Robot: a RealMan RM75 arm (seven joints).
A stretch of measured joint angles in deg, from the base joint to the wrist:
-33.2, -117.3, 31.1, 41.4, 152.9, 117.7, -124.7
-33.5, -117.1, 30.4, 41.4, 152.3, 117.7, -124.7
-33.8, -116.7, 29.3, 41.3, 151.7, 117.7, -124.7
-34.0, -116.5, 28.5, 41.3, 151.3, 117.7, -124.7
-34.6, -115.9, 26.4, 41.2, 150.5, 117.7, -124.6
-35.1, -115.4, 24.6, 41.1, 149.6, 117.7, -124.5
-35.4, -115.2, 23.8, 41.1, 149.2, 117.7, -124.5
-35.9, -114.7, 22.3, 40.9, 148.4, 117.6, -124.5
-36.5, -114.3, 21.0, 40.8, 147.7, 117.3, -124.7
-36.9, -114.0, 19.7, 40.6, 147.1, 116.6, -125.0
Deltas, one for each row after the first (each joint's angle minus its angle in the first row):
-0.3, 0.2, -0.7, 0.0, -0.6, 0.0, 0.0
-0.6, 0.6, -1.8, -0.1, -1.2, 0.0, 0.0
-0.8, 0.8, -2.6, -0.1, -1.6, 0.0, 0.0
-1.4, 1.4, -4.7, -0.2, -2.4, 0.0, 0.1
-1.9, 1.9, -6.5, -0.3, -3.3, 0.0, 0.2
-2.2, 2.1, -7.3, -0.3, -3.7, 0.0, 0.2
-2.7, 2.6, -8.8, -0.5, -4.5, -0.1, 0.2
-3.3, 3.0, -10.1, -0.6, -5.2, -0.4, 0.0
-3.7, 3.3, -11.4, -0.8, -5.8, -1.1, -0.3

